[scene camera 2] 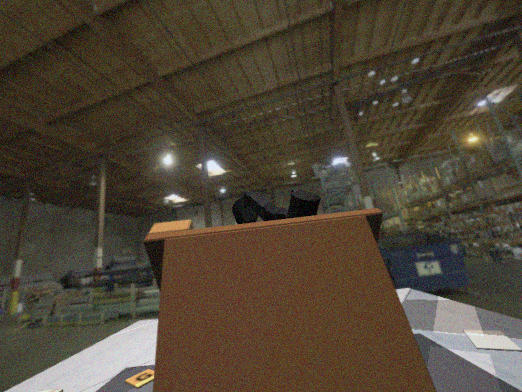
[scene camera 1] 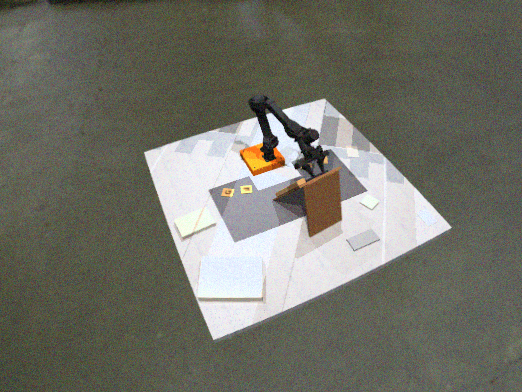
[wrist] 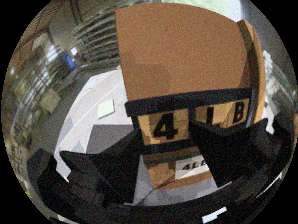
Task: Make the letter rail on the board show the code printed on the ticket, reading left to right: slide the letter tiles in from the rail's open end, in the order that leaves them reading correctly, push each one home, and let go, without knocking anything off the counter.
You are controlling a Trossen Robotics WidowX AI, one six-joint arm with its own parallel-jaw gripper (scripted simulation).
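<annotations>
On a brown board, the spot I see at (scene camera 1: 322, 194) and the one at (scene camera 2: 280, 329) are the same spot.
</annotations>
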